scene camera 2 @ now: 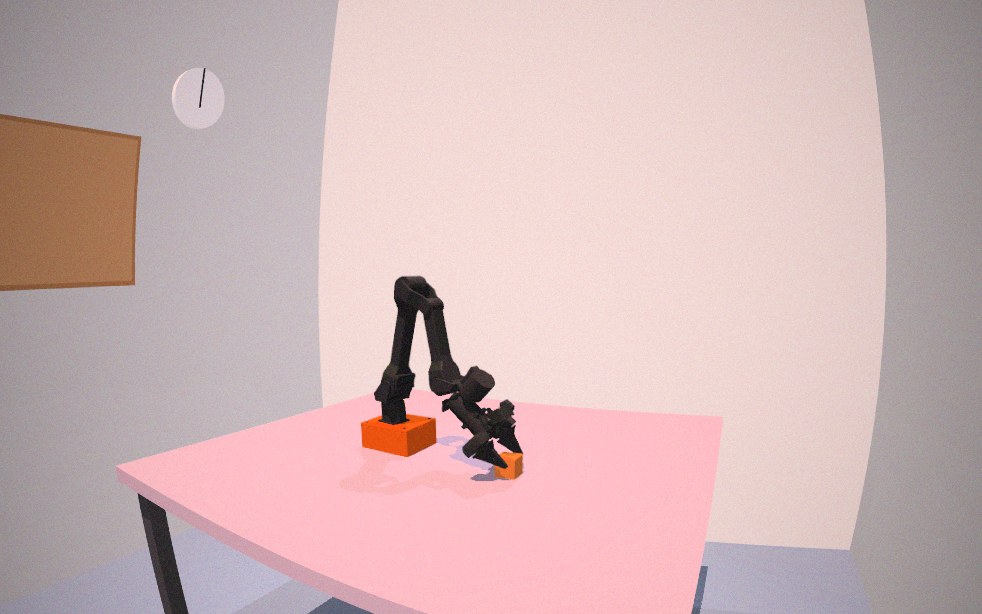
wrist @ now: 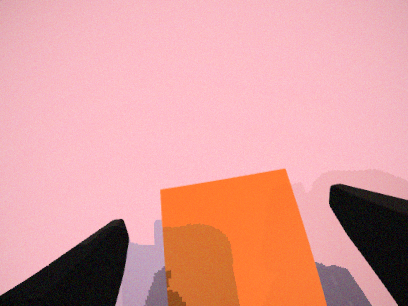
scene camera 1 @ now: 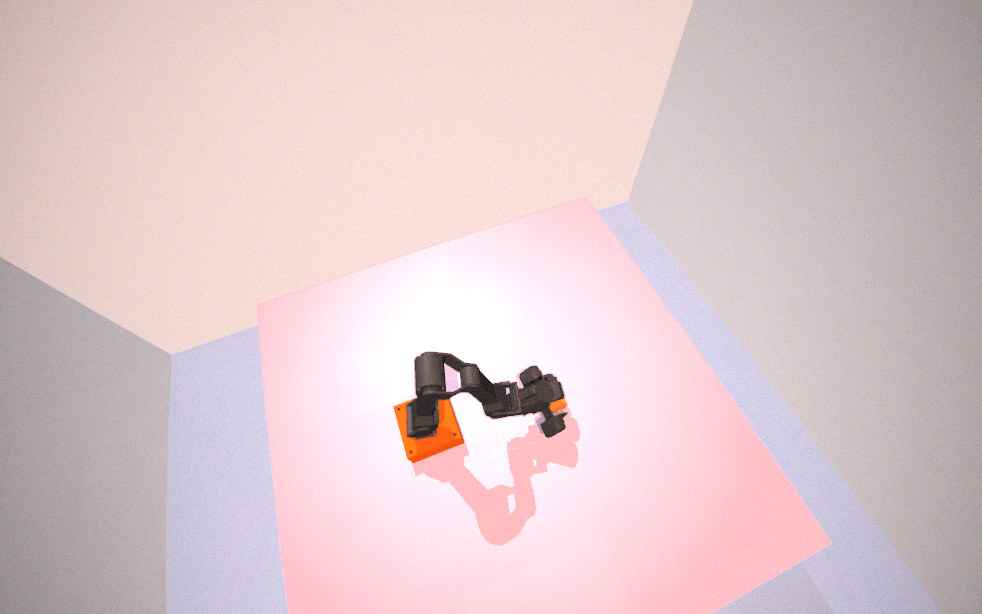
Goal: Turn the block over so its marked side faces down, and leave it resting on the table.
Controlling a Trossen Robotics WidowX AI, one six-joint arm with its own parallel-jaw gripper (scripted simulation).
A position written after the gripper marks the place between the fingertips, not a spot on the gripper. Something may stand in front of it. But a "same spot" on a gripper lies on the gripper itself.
gripper: scene camera 2; wrist; scene camera 1 559, 398
same spot on gripper: point(wrist: 97, 264) = point(scene camera 2: 516, 446)
